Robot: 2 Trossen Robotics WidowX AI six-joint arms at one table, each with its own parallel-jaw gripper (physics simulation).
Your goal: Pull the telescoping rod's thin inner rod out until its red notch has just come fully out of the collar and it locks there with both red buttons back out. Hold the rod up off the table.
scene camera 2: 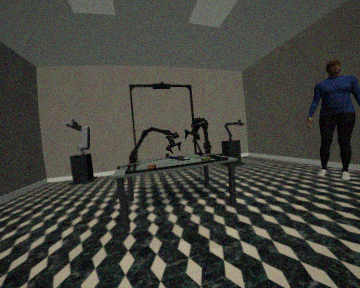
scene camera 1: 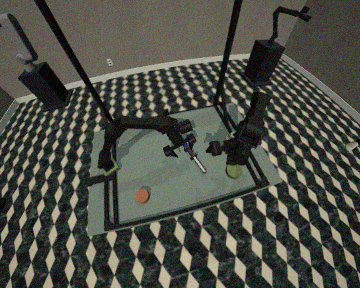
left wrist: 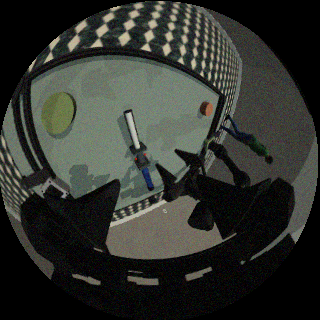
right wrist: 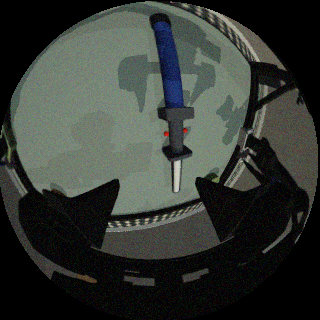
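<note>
The telescoping rod lies on the table. It has a blue tube point(left wrist: 147, 178) point(right wrist: 170, 67), a dark collar point(left wrist: 141, 156) point(right wrist: 176, 131) and a thin white inner rod point(scene camera 1: 199, 164) point(left wrist: 131, 128) point(right wrist: 176, 175) sticking out. Both red buttons stand out at the collar's sides in the right wrist view; no red notch shows on the white rod. My right gripper point(scene camera 1: 180, 147) point(left wrist: 165, 155) point(right wrist: 157, 182) is open and empty above the rod's blue end. My left gripper point(scene camera 1: 225, 154) is open and empty, above the table and to the right of the rod in scene camera 1.
A green disc point(scene camera 1: 234, 171) point(left wrist: 58, 114) lies under the left arm. An orange disc point(scene camera 1: 142, 195) point(scene camera 2: 152, 166) point(left wrist: 206, 109) lies near the table's front edge. A small green square outline is by the right arm's base. Dark frame posts point(scene camera 1: 227, 55) stand at the table's back corners.
</note>
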